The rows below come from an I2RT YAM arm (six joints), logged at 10 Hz.
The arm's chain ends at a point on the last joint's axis. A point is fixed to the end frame.
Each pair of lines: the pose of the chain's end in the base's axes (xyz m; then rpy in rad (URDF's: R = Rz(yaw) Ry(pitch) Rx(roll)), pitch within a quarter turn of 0, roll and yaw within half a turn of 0), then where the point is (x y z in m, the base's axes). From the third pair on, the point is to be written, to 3 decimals.
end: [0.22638 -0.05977 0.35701 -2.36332 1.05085 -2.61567]
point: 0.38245 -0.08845 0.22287
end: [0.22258 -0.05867 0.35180 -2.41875 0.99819 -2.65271]
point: 0.37062 -0.08583 0.20855
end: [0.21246 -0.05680 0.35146 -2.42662 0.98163 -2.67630]
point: 0.358 -0.087 0.206
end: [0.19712 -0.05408 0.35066 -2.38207 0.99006 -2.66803]
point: 0.344 -0.091 0.208
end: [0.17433 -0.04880 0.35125 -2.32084 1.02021 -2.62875]
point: 0.327 -0.090 0.216
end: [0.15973 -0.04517 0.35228 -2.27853 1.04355 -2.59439]
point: 0.316 -0.087 0.222
